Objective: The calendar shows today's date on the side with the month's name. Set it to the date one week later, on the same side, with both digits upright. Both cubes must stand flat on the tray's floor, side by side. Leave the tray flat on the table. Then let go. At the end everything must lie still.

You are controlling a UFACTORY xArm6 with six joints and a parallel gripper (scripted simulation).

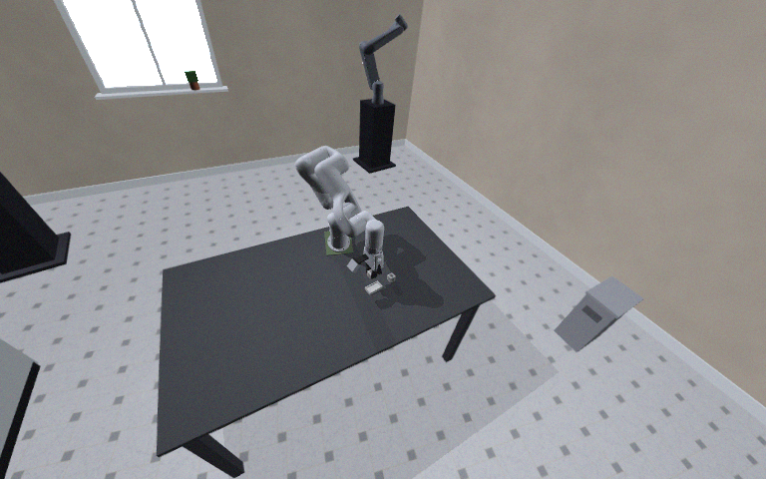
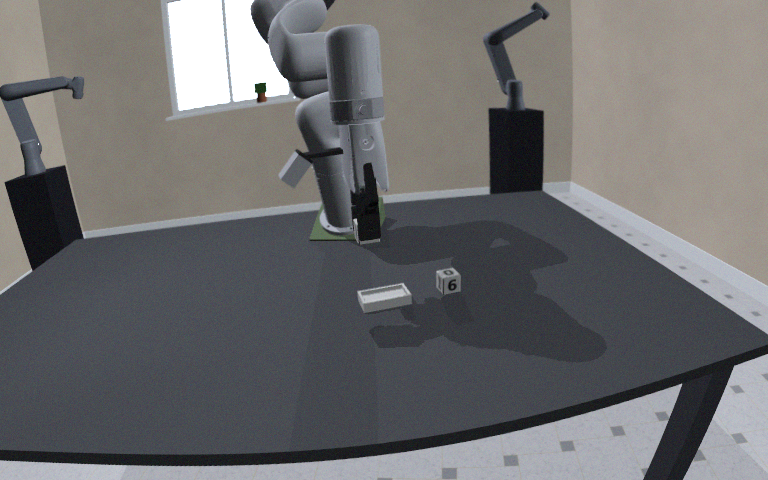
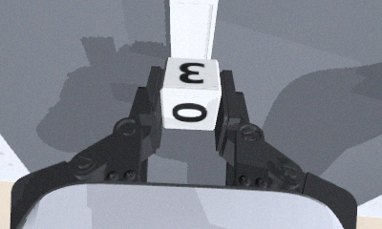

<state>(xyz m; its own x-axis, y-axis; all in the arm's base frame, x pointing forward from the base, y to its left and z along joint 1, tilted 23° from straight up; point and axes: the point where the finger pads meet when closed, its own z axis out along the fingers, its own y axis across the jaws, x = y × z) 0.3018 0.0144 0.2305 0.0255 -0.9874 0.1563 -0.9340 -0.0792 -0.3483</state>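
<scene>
Right now the white calendar tray is 2 cm to the left of my hand and 13 cm below it.
</scene>
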